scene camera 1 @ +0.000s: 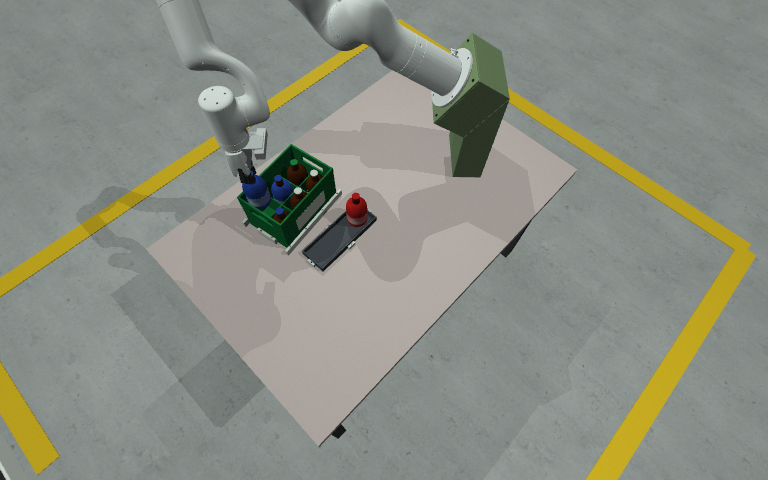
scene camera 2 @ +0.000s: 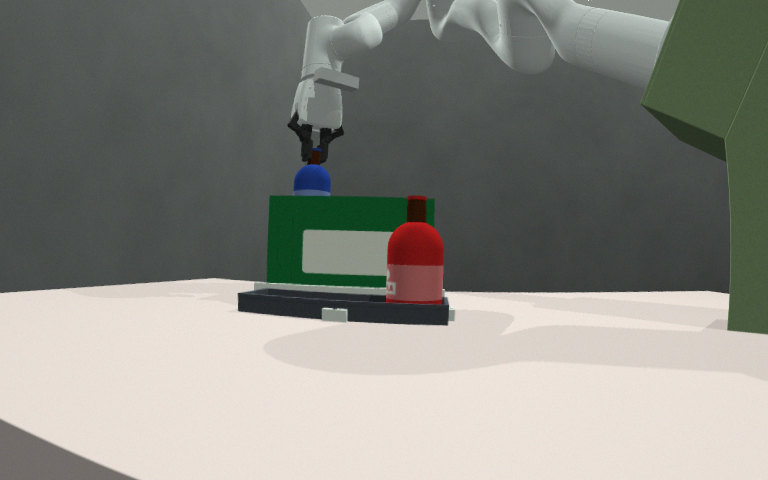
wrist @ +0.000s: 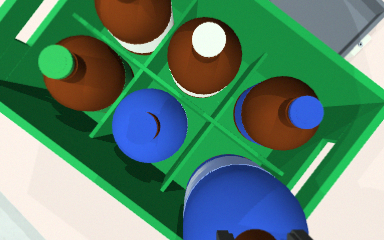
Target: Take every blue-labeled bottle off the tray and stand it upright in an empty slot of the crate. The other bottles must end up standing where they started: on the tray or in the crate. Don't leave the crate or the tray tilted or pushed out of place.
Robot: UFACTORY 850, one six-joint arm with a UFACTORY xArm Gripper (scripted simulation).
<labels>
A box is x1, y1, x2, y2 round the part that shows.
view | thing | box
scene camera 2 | gripper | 287, 77, 343, 163
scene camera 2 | dark tray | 238, 288, 448, 325
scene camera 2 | blue-labeled bottle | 293, 148, 330, 195
</labels>
